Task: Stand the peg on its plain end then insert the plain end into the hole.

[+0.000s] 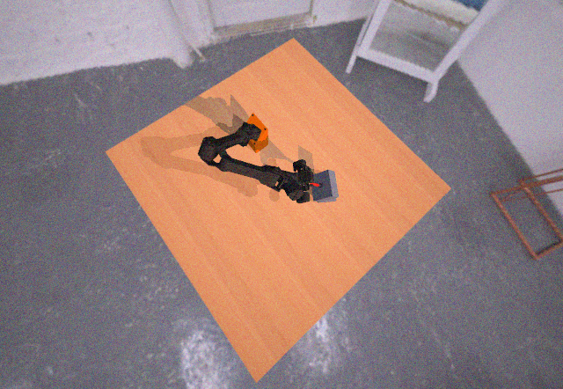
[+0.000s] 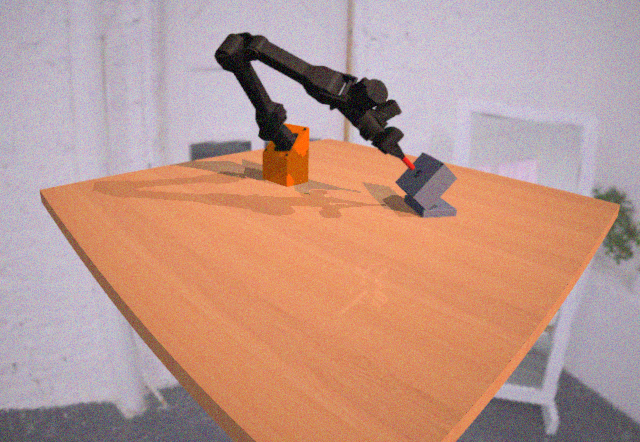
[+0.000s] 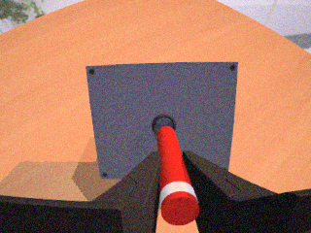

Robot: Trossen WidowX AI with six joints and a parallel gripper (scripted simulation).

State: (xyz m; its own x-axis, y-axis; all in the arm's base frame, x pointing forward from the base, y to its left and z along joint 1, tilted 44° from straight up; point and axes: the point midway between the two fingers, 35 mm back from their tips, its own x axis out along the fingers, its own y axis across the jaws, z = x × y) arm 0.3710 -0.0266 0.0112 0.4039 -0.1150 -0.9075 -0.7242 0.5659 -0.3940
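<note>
My gripper tip is now 6 cm above the sloped panel, 5 cm to the right of it and 4 cm short of it. Also, from my gripper tip: peg (1 cm to the right, 1 cm behind, 1 cm above); then grey foot (13 cm below, 6 cm to the left, 6 cm ahead).
</note>
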